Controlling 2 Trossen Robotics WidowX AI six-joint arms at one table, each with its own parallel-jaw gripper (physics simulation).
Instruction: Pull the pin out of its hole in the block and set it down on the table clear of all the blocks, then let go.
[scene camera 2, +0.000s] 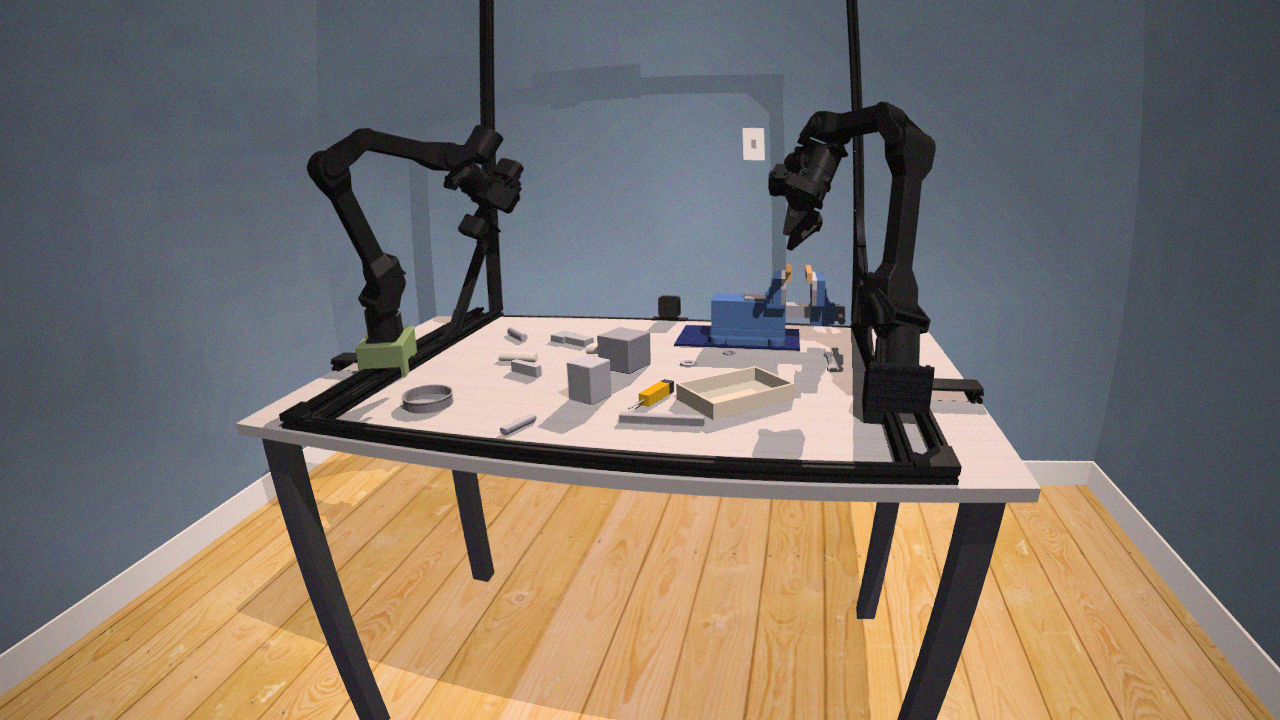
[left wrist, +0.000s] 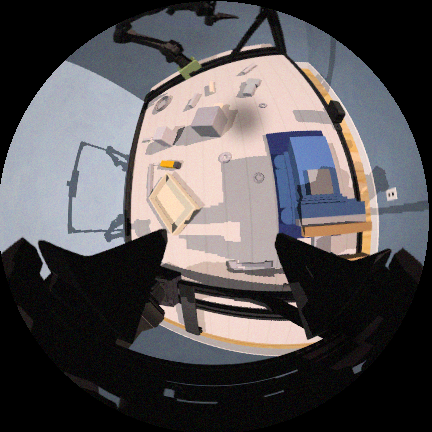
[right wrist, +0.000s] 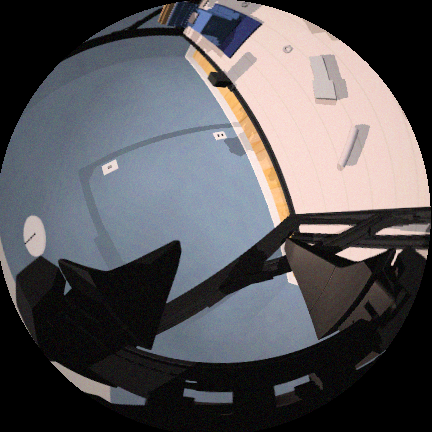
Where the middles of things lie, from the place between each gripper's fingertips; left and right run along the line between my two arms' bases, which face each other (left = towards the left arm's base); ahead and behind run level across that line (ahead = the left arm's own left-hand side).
My right hand is 460 mm short of the metal ring dish (scene camera 2: 428, 398), 250 mm above it and 80 mm to the right of it. Also, from my right hand: cream tray (scene camera 2: 722, 395) 550 mm to the left, 320 mm ahead, 250 mm below; then dark blue mat (scene camera 2: 692, 335) 500 mm to the left, 260 mm below, 30 mm behind.
Now: the dark blue mat 11 cm behind my left hand, 11 cm to the right of it and 21 cm below it. The rest, counted from my left hand: cream tray: 24 cm ahead, 5 cm to the right, 20 cm below; then metal ring dish: 38 cm ahead, 53 cm to the right, 21 cm below.
